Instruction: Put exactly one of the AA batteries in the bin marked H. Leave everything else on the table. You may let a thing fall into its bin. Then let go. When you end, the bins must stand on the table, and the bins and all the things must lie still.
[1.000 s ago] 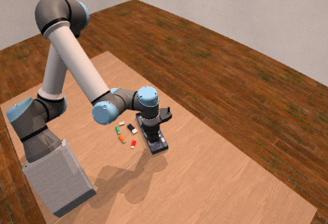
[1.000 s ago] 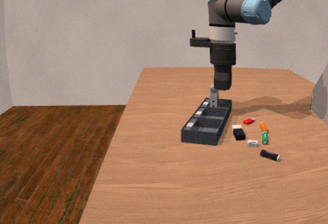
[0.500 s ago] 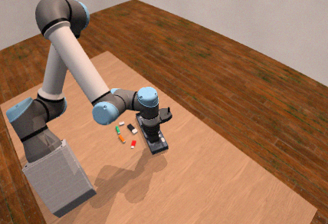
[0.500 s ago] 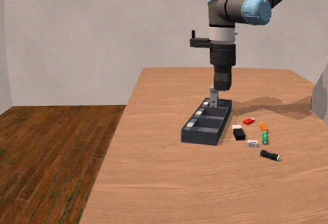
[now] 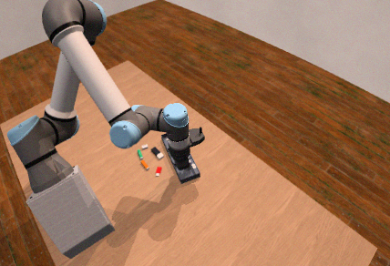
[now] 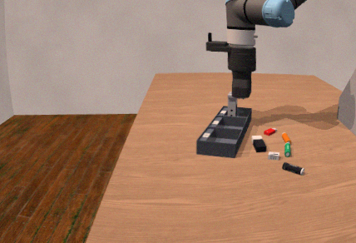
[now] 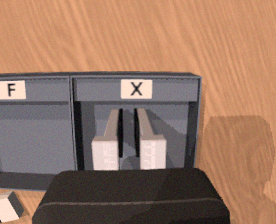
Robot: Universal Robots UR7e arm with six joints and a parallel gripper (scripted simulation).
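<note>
Now: the dark three-compartment bin 8 cm to the left of my hand, 2 cm below it and 1 cm ahead of it. Also, from my hand: black-and-white block 14 cm to the left, 6 cm behind, 3 cm below; orange battery 14 cm behind, 12 cm to the left, 3 cm below; red piece 10 cm behind, 6 cm to the left, 3 cm below.
</note>
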